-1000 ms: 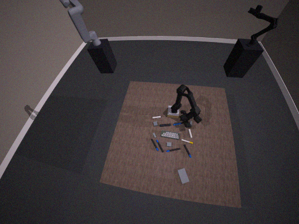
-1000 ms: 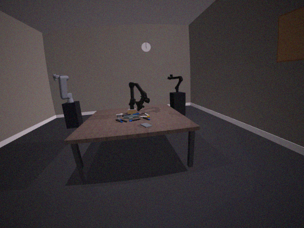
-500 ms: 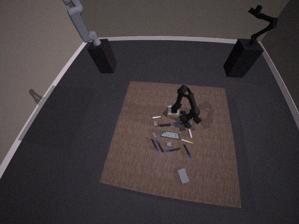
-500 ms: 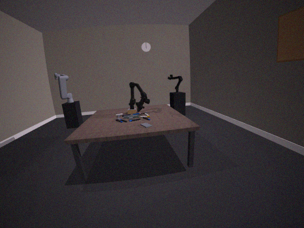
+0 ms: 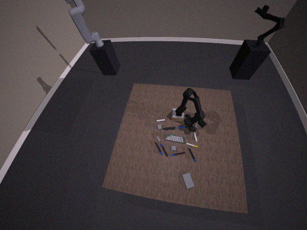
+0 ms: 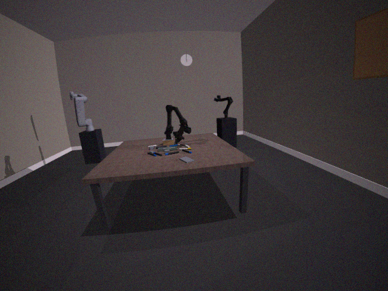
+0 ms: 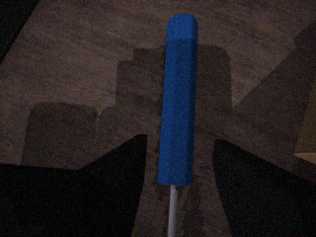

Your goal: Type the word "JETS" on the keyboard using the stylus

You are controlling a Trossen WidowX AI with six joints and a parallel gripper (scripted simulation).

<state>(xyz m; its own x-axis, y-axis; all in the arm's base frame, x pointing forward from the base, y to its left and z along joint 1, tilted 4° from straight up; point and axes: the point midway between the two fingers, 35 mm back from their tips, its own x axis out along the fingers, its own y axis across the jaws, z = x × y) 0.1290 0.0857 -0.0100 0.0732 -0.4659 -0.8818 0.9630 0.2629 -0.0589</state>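
The blue stylus lies 2 cm below my gripper tip. The rest, counted from my gripper tip: yellow marker 20 cm ahead, 9 cm to the left, 2 cm below; then black bar 3 cm ahead, 16 cm to the right, 1 cm below; then grey block 24 cm ahead, 11 cm to the right, 1 cm below.
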